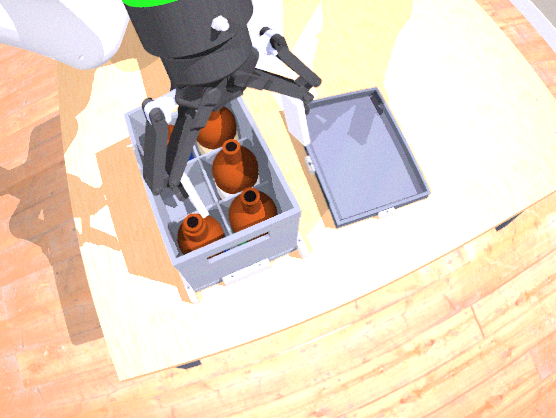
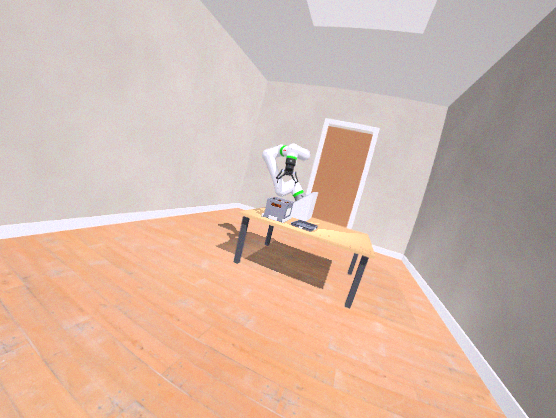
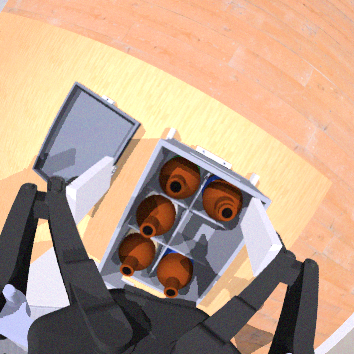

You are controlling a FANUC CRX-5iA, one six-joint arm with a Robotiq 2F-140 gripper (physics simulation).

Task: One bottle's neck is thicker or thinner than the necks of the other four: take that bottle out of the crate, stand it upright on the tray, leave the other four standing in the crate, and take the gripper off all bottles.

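Frame: origin at the arm's base, x up, y left, z back, level; millimetres.
Seen in the pictures: gripper, fingertip midpoint: (image 1: 250, 170) (image 2: 285, 188) (image 3: 178, 192); arm's base at its link origin: (image 2: 301, 199).
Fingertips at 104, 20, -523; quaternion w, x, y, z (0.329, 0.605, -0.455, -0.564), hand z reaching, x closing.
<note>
Pixels of each thing's top centre, then the offset from my fingertips to it, as dx, dy, dz. "pt": a spot on its surface instead. Level surfaces: height alone.
- grey crate at its top centre: (image 1: 199, 154) (image 3: 172, 247) (image 2: 281, 200) -118, -57, +104
- near-left bottle at its top centre: (image 1: 192, 222) (image 3: 226, 212) -130, -86, +11
- near-right bottle at its top centre: (image 1: 250, 196) (image 3: 175, 186) -130, -1, +28
- middle-right bottle at its top centre: (image 1: 231, 146) (image 3: 147, 230) -130, -10, +112
- far-right bottle at its top centre: (image 1: 209, 102) (image 3: 126, 270) -130, -27, +202
- far-left bottle at its top centre: (image 3: 170, 292) -130, -114, +187
- grey tray at a spot on its surface: (image 1: 367, 167) (image 3: 86, 134) pt -288, +225, +100
- wooden table at its surface level: dx -293
The grey crate (image 1: 287, 235) (image 2: 272, 212) (image 3: 130, 212) holds brown bottles, all upright. The near-left bottle (image 1: 200, 235) (image 3: 220, 197) has a wider step below its mouth; its neck looks thicker than the others. The near-right bottle (image 1: 252, 215) (image 3: 180, 172), middle-right bottle (image 1: 235, 172) (image 3: 156, 212), far-right bottle (image 1: 217, 130) (image 3: 136, 250) and far-left bottle (image 3: 175, 270) have plain slim necks. The middle-left compartment is empty. My gripper (image 1: 252, 175) (image 2: 288, 181) (image 3: 178, 192) is open above the crate, touching no bottle that I can see. The grey tray (image 1: 367, 167) (image 2: 304, 225) (image 3: 90, 132) is empty.
The crate and tray stand side by side on the wooden table (image 1: 210, 330) (image 2: 340, 237) (image 3: 125, 70), with a narrow gap between them. The crate's walls and inner dividers surround the bottles. A white upright panel (image 2: 306, 206) stands behind the crate and tray.
</note>
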